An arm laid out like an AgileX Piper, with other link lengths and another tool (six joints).
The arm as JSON. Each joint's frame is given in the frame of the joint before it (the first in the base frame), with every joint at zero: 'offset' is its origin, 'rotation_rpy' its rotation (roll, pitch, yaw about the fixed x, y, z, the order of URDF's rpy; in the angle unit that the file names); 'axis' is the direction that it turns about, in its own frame. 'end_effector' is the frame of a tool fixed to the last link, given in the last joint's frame.
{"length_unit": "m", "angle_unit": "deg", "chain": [
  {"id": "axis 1", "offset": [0.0, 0.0, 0.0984], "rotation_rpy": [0.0, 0.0, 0.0], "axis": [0.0, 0.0, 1.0]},
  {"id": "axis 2", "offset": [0.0, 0.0, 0.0], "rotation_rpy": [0.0, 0.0, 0.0], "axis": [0.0, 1.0, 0.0]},
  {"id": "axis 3", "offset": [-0.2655, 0.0, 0.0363], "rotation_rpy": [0.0, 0.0, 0.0], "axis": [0.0, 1.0, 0.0]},
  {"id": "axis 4", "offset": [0.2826, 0.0, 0.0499], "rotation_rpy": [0.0, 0.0, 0.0], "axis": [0.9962, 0.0, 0.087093]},
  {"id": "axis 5", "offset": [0.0, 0.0, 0.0], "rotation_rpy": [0.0, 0.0, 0.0], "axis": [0.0, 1.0, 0.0]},
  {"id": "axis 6", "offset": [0.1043, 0.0, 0.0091], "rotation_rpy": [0.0, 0.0, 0.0], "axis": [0.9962, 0.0, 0.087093]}
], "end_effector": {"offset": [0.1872, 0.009, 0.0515], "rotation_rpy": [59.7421, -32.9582, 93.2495]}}
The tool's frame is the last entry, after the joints.
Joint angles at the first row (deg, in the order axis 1, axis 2, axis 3, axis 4, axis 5, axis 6):
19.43, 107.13, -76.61, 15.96, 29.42, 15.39
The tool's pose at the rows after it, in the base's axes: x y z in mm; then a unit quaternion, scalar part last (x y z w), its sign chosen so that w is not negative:
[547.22 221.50 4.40 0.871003 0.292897 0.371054 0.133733]
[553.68 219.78 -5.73 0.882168 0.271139 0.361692 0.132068]
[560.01 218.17 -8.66 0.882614 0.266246 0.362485 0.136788]
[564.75 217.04 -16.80 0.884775 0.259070 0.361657 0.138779]
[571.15 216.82 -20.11 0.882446 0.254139 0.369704 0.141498]
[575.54 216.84 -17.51 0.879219 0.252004 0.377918 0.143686]
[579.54 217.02 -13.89 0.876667 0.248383 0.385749 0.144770]
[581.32 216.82 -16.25 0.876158 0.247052 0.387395 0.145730]
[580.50 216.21 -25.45 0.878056 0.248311 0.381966 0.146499]
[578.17 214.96 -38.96 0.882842 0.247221 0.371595 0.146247]
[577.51 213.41 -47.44 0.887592 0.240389 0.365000 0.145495]
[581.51 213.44 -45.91 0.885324 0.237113 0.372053 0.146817]
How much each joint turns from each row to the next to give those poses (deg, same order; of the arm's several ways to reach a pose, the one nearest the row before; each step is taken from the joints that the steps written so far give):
0.00, 3.42, -1.89, -0.30, -0.46, 4.51
0.03, 2.12, -1.42, -0.78, -0.42, 3.58
0.00, 1.18, -1.04, -1.19, -0.49, 1.39
0.00, 1.44, -0.43, -0.39, -1.20, 1.02
0.00, 0.96, 0.00, -0.01, -2.07, 0.00
0.00, 0.14, 0.00, -0.11, -1.18, -0.12
0.00, 0.00, 0.00, 0.01, -1.03, 0.00
0.00, 0.43, 0.00, 0.00, -0.69, 0.00
0.00, 0.94, 0.00, 0.00, -0.26, 0.00
0.00, 1.28, 0.00, 0.00, -0.10, 0.49
0.00, 0.87, 0.00, -0.16, -0.33, 1.15
0.00, 0.22, 0.00, 0.00, -1.16, -0.01

